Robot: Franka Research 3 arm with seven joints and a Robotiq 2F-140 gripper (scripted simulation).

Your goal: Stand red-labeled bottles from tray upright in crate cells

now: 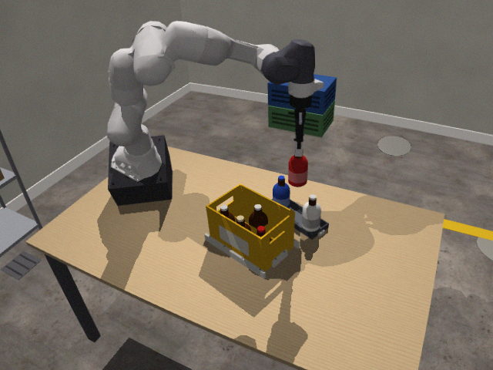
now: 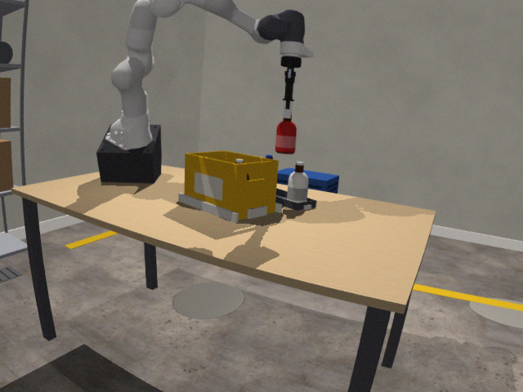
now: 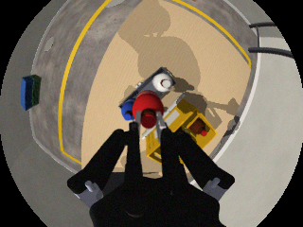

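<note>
Now: the red-labeled bottle 8 cm below my hand. Round my hand: blue-labeled bottle: 8 cm behind, 5 cm to the left, 26 cm below; white-labeled bottle: 7 cm ahead, 5 cm to the right, 26 cm below; yellow crate: 14 cm behind, 19 cm to the right, 26 cm below.
</note>
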